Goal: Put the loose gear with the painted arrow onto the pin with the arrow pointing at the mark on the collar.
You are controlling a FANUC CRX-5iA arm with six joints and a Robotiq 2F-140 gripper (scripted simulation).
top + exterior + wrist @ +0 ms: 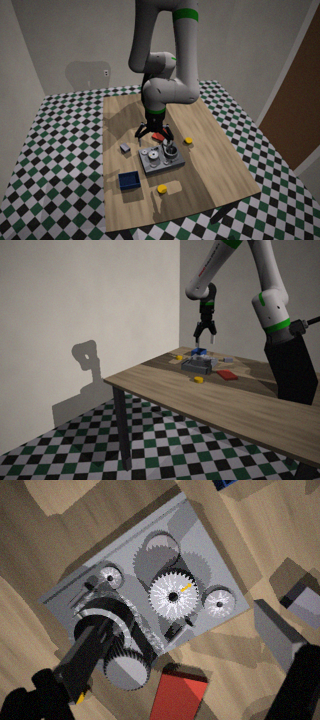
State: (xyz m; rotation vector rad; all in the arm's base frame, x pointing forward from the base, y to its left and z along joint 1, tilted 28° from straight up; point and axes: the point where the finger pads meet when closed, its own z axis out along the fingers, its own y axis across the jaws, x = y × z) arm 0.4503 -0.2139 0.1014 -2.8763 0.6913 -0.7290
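The gear lies 100 mm below my hand. Round my hand: small grey block (140 mm behind, 140 mm to the right, 130 mm below); blue bin (90 mm ahead, 180 mm to the right, 130 mm below); grey bolt (50 mm behind, 20 mm to the left, 100 mm below).
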